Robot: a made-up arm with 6 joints. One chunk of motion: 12 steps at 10 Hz.
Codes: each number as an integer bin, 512 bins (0 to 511) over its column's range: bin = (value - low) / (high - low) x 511, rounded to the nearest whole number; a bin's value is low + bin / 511 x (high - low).
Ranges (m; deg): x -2.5..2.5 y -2.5..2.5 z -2.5..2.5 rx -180..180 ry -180..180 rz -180..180
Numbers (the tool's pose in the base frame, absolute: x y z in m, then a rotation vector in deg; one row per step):
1: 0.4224 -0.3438 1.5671 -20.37 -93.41 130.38
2: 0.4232 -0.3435 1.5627 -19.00 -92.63 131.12
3: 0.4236 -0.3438 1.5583 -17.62 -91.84 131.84
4: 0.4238 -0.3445 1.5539 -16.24 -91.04 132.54
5: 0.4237 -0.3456 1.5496 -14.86 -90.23 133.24
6: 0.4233 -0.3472 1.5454 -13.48 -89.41 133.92
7: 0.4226 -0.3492 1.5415 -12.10 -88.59 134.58
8: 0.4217 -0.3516 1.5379 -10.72 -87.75 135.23
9: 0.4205 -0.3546 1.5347 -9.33 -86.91 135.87
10: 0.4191 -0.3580 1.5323 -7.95 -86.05 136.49
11: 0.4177 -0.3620 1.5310 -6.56 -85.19 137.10
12: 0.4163 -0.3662 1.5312 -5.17 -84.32 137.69
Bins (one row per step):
1: 299 220 416 227 123 441
2: 299 220 415 229 124 442
3: 299 220 415 230 125 443
4: 299 220 414 232 126 444
5: 299 220 414 234 127 445
6: 299 220 413 236 129 446
7: 299 220 413 238 130 447
8: 299 220 413 240 131 447
9: 298 219 412 242 132 448
10: 298 219 412 244 133 449
11: 298 219 412 246 135 450
12: 298 218 412 248 136 451

